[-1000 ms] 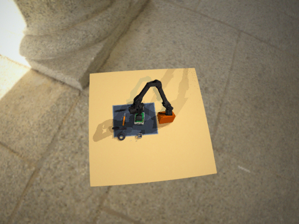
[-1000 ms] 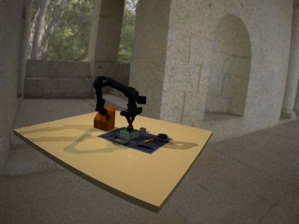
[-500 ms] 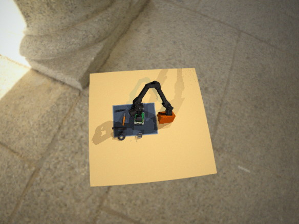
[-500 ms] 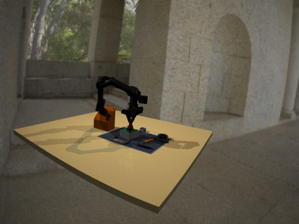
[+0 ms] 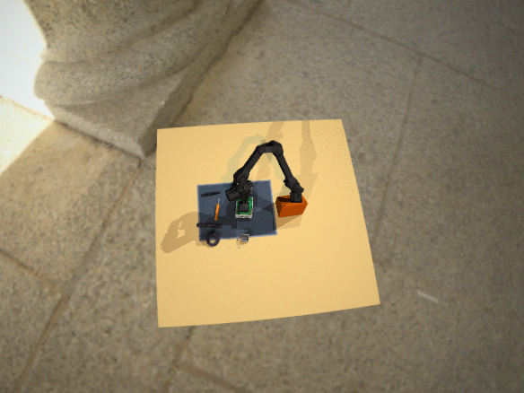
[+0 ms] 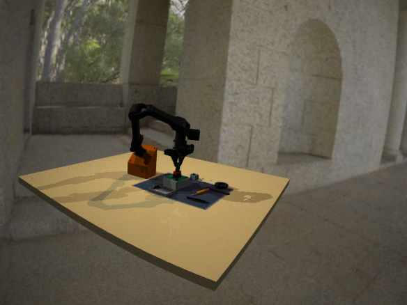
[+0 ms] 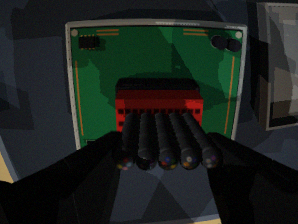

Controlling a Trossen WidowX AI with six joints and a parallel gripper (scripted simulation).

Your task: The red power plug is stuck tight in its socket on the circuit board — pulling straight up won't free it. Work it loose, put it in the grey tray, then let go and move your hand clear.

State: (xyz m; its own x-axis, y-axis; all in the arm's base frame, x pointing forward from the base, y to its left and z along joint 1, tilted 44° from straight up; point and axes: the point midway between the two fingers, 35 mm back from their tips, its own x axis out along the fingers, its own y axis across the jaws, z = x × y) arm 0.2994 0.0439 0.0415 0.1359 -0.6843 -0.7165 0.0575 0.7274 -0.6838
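Right now my gripper tip is 30 mm above the red power plug. Round my gripper tip: blue mat: 50 mm ahead, 10 mm to the left, 120 mm below; black bar: 210 mm ahead, 110 mm to the left, 120 mm below.
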